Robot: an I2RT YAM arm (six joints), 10 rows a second.
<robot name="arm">
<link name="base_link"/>
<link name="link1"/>
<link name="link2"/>
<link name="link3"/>
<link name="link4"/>
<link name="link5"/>
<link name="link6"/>
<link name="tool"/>
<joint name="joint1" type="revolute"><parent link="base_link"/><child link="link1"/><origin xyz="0 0 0.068" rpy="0 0 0"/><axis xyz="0 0 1"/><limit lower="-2.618" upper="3.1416"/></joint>
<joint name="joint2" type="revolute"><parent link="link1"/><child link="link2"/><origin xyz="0.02 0.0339 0.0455" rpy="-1.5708 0 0"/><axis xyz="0 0 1"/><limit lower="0" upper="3.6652"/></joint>
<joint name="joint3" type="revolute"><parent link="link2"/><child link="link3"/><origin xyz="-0.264 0 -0.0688" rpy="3.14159 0 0"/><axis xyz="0 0 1"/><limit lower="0" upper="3.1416"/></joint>
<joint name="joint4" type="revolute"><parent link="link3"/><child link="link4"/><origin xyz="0.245 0.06 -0.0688" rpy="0 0 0"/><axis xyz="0 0 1"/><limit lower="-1.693" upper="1.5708"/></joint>
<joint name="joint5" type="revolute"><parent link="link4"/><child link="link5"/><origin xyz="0.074 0.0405 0.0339" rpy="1.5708 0 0"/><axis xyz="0 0 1"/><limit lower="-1.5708" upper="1.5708"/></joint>
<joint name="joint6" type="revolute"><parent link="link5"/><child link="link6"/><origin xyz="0.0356 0 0.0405" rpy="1.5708 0 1.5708"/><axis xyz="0 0 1"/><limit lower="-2.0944" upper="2.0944"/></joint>
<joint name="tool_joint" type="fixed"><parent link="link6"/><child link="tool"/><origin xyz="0 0 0" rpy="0 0 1.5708"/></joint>
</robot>
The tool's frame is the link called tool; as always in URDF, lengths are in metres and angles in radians.
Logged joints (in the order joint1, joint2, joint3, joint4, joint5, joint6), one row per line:
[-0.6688, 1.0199, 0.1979, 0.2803, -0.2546, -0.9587]
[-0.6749, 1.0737, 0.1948, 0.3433, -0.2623, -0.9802]
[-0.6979, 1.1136, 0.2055, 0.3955, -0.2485, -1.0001]
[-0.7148, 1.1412, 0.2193, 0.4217, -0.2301, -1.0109]
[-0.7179, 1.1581, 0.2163, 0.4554, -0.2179, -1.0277]
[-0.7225, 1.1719, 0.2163, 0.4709, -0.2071, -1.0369]
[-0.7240, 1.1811, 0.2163, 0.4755, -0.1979, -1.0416]
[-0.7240, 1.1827, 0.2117, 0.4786, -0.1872, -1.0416]
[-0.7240, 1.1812, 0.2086, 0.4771, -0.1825, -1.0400]
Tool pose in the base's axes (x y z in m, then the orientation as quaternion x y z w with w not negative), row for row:
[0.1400, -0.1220, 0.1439, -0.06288, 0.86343, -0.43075, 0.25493]
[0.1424, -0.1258, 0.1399, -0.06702, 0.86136, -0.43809, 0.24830]
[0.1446, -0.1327, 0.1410, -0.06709, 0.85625, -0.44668, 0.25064]
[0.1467, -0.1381, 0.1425, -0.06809, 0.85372, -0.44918, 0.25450]
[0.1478, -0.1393, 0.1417, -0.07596, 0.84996, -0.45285, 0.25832]
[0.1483, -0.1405, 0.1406, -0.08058, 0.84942, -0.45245, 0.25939]
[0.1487, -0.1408, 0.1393, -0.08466, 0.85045, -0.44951, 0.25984]
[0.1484, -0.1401, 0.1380, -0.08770, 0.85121, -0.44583, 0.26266]
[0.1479, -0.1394, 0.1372, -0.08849, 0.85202, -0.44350, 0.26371]
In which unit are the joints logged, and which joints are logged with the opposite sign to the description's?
The joints are logged in radians. Opposite sign: joint5.
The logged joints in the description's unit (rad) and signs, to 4 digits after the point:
[-0.6688, 1.0199, 0.1979, 0.2803, 0.2546, -0.9587]
[-0.6749, 1.0737, 0.1948, 0.3433, 0.2623, -0.9802]
[-0.6979, 1.1136, 0.2055, 0.3955, 0.2485, -1.0001]
[-0.7148, 1.1412, 0.2193, 0.4217, 0.2301, -1.0109]
[-0.7179, 1.1581, 0.2163, 0.4554, 0.2179, -1.0277]
[-0.7225, 1.1719, 0.2163, 0.4709, 0.2071, -1.0369]
[-0.7240, 1.1811, 0.2163, 0.4755, 0.1979, -1.0416]
[-0.7240, 1.1827, 0.2117, 0.4786, 0.1872, -1.0416]
[-0.7240, 1.1812, 0.2086, 0.4771, 0.1825, -1.0400]

